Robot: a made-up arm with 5 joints.
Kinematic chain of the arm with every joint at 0, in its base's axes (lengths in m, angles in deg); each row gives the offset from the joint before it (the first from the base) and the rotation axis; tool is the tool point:
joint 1: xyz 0 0 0.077 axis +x
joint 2: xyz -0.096 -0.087 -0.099 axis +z
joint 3: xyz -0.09 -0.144 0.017 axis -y
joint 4: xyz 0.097 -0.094 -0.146 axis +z
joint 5: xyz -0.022 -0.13 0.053 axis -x
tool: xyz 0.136 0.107 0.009
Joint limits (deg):
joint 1: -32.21..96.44
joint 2: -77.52..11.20
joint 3: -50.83..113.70
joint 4: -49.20..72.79
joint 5: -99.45..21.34
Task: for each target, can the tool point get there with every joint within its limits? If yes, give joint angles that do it. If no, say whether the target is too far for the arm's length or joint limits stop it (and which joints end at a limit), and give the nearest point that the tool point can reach.
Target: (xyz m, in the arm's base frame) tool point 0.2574 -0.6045 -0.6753
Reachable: no: too far | nearest point 0.0215 -0.3309 -0.3348 | short by 0.496 m
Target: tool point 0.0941 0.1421 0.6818
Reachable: no: joint limits stop it (at a limit: joint 1, joint 2, joint 5) | nearest point -0.0428 -0.1462 0.3914 | short by 0.432 m
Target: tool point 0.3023 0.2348 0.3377
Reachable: no: joint limits stop it (at a limit: joint 1, joint 2, joint 4, joint 5) | nearest point 0.0604 -0.1463 0.2854 | short by 0.454 m
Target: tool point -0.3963 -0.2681 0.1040
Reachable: yes | joints -12.37 -69.12 27.73 -38.11 -34.13
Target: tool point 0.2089 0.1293 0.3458
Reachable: no: joint limits stop it (at a limit: joint 1, joint 2, joint 4, joint 5) | nearest point 0.0495 -0.1414 0.2971 | short by 0.318 m
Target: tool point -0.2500 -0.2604 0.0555
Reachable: yes | joints 35.51 -41.65 95.43 27.78 1.29
